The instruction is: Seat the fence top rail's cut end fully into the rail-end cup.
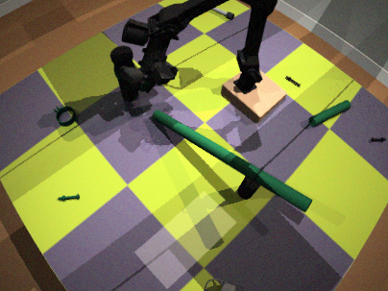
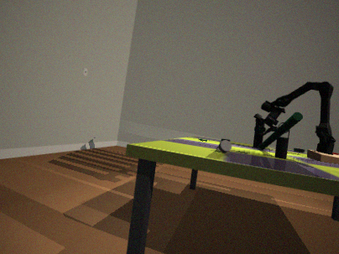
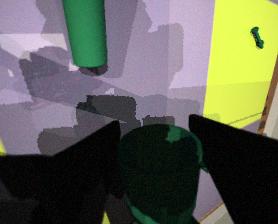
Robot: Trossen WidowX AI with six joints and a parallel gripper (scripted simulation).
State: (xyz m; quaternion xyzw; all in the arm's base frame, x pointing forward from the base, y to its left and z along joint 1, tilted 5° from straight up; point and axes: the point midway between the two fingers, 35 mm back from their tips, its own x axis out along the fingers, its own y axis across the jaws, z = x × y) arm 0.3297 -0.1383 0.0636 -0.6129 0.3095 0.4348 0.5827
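Now: the green rail-end cup 30 mm to the right of my gripper tip, 30 mm above it and 10 mm behind it. Round my gripper tip: black line post (410 mm to the left, 90 mm behind); green tube (550 mm behind, 400 mm to the left, 90 mm below).
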